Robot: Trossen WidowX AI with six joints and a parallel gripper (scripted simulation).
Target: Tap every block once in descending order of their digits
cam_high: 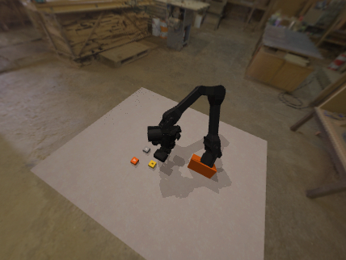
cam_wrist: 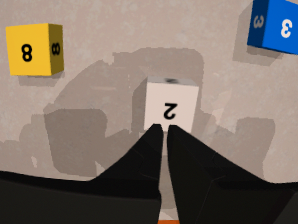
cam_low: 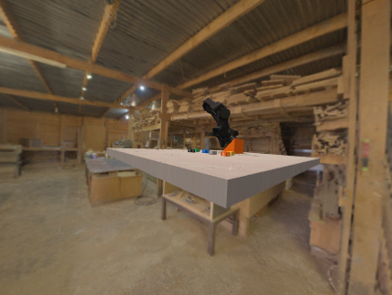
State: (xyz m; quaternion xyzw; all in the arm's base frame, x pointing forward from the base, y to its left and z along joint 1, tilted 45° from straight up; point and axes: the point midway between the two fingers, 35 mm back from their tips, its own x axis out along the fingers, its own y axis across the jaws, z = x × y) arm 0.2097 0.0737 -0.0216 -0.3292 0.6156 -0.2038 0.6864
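Now: the white block 30 mm below my gripper tip and 10 mm ahead of it. From my gripper tip the other things lie so: yellow block (90 mm to the left, 30 mm below, 30 mm ahead); then grey block (110 mm ahead, 40 mm to the left, 30 mm below); then blue block (80 mm ahead, 60 mm to the right, 30 mm below).
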